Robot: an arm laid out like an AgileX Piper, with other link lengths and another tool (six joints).
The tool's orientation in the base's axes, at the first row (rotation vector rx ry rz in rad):
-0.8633, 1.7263, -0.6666
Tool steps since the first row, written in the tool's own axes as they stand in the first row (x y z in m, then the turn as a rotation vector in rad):
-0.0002, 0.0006, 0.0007, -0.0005, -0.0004, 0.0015
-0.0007, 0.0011, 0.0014, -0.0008, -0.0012, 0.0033
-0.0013, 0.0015, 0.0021, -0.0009, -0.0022, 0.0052
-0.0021, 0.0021, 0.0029, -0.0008, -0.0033, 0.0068
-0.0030, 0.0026, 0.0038, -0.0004, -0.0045, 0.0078
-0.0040, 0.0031, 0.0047, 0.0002, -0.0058, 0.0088
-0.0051, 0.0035, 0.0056, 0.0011, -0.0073, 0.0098
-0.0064, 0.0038, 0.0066, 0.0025, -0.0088, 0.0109
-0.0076, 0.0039, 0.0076, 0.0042, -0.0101, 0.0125
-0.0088, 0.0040, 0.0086, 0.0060, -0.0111, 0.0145
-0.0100, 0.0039, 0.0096, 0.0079, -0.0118, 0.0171
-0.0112, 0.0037, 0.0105, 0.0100, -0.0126, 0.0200
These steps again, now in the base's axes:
0.0006, 0.0005, -0.0006, 0.0016, 0.0001, 0.0001
0.0012, 0.0012, -0.0009, 0.0036, -0.0001, 0.0004
0.0019, 0.0019, -0.0011, 0.0056, -0.0007, 0.0007
0.0027, 0.0029, -0.0013, 0.0074, -0.0014, 0.0010
0.0036, 0.0039, -0.0015, 0.0085, -0.0025, 0.0014
0.0046, 0.0049, -0.0016, 0.0097, -0.0038, 0.0018
0.0055, 0.0060, -0.0016, 0.0108, -0.0054, 0.0021
0.0067, 0.0072, -0.0014, 0.0119, -0.0074, 0.0022
0.0078, 0.0083, -0.0011, 0.0134, -0.0096, 0.0018
0.0090, 0.0093, -0.0008, 0.0152, -0.0117, 0.0010
0.0102, 0.0102, -0.0004, 0.0175, -0.0137, -0.0003
0.0113, 0.0110, 0.0002, 0.0200, -0.0160, -0.0017

